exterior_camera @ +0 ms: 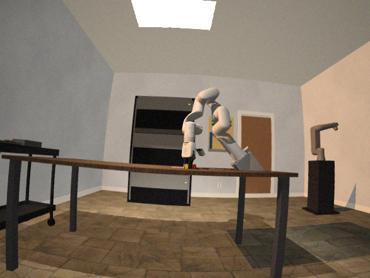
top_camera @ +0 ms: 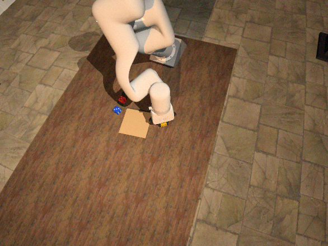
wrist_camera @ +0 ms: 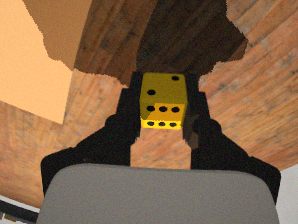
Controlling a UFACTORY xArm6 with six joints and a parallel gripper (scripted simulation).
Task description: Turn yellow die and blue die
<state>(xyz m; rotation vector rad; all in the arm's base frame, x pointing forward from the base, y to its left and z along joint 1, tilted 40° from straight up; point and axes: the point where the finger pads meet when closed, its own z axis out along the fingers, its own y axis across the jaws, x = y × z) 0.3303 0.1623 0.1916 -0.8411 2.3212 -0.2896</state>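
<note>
The yellow die is 1 cm below my hand. From my hand the other things lie so: red die (26 cm to the right, 3 cm behind, 1 cm below); then tan mat (13 cm to the right, 6 cm ahead, 2 cm below); then blue die (25 cm to the right, 4 cm ahead, 1 cm below).
</note>
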